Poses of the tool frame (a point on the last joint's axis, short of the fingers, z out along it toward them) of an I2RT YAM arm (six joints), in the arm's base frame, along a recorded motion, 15 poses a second.
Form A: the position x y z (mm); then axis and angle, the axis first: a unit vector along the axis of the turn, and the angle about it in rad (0 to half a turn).
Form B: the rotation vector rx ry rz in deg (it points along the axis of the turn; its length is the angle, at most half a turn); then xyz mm. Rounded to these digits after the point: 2 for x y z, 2 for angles.
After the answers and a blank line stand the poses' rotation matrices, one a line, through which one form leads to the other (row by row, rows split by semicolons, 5 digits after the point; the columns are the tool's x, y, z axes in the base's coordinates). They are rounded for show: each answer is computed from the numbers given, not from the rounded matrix.
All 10 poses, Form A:
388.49 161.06 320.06 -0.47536 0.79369 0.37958 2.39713
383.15 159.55 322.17 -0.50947 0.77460 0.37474 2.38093
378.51 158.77 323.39 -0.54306 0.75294 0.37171 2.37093
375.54 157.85 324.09 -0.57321 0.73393 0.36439 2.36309
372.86 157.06 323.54 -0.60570 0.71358 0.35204 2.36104
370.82 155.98 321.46 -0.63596 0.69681 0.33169 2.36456
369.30 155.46 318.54 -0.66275 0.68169 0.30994 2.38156
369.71 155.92 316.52 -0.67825 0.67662 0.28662 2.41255
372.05 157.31 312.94 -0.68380 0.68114 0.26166 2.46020
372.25 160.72 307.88 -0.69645 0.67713 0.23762 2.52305
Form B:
-65.29 109.01 52.13 388.49 161.06 320.06
-69.50 105.67 51.12 383.15 159.55 322.17
-73.77 102.28 50.49 378.51 158.77 323.39
-77.61 99.37 49.34 375.54 157.85 324.09
-81.94 96.53 47.62 372.86 157.06 323.54
-86.16 94.40 44.94 370.82 155.98 321.46
-90.43 93.02 42.29 369.30 155.46 318.54
-93.75 93.53 39.62 369.71 155.92 316.52
-96.39 96.01 36.88 372.05 157.31 312.94
-100.68 97.89 34.35 372.25 160.72 307.88

-0.34329 -0.91197 0.22465; -0.39758 0.35779 0.84494; -0.85093 0.20075 -0.48540
-0.27680 -0.93885 0.20479; -0.42216 0.31026 0.85177; -0.86323 0.14931 -0.48222
-0.21095 -0.96119 0.17782; -0.44331 0.25620 0.85897; -0.87119 0.10237 -0.48015
-0.14947 -0.97609 0.15779; -0.46434 0.21019 0.86036; -0.87296 0.05533 -0.48465
-0.08298 -0.98703 0.13739; -0.49159 0.16047 0.85591; -0.86686 0.00348 -0.49854
-0.02019 -0.99167 0.12724; -0.52653 0.11873 0.84183; -0.84992 -0.05000 -0.52454
0.03279 -0.99278 0.11535; -0.56572 0.07671 0.82102; -0.82394 -0.09217 -0.55912
0.05731 -0.99213 0.11135; -0.61026 0.05346 0.79040; -0.79013 -0.11325 -0.60239
0.05406 -0.99233 0.11114; -0.66271 0.04760 0.74736; -0.74693 -0.11405 -0.65505
0.06548 -0.99357 0.09231; -0.71801 0.01733 0.69582; -0.69295 -0.11185 -0.71226

